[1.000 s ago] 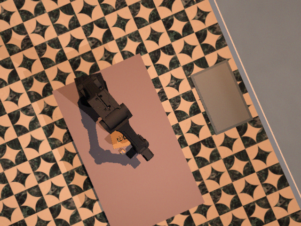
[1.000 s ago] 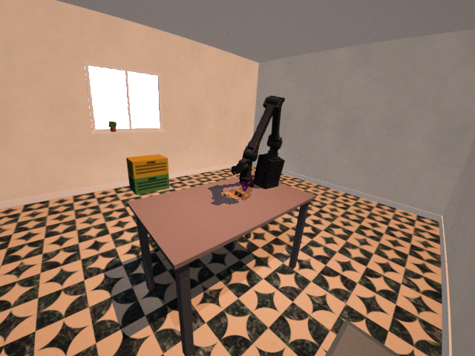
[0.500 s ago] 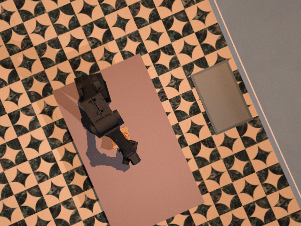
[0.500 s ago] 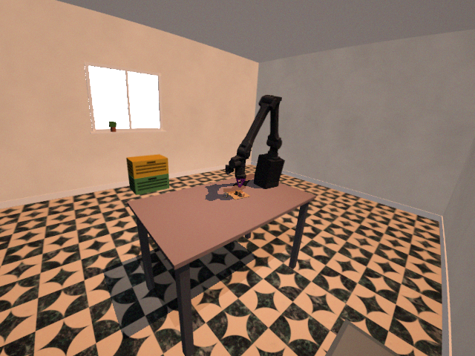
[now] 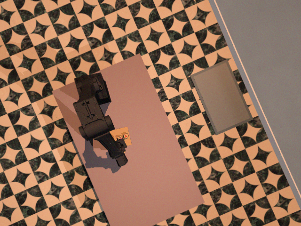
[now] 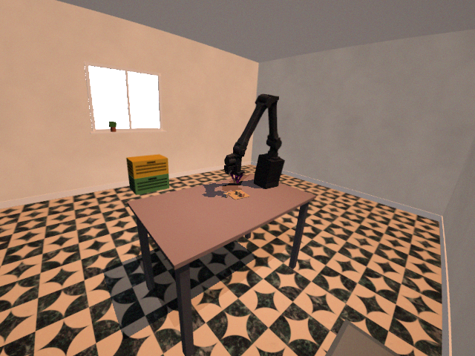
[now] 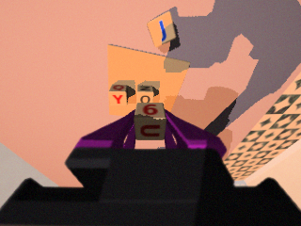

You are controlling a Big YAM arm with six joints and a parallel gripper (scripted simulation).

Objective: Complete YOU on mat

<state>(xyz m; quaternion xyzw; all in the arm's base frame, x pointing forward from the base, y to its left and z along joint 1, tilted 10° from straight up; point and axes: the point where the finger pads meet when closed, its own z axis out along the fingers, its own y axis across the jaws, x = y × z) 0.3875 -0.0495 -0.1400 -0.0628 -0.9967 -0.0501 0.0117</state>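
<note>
Right now my hand is 9 cm above the O block, 2 cm past it and 1 cm to the right of it. The rest, counted from my hand: Y block 9 cm below, 5 cm to the left, 2 cm behind; U block 1 cm above; mat 11 cm below, 2 cm behind, 1 cm to the left.
</note>
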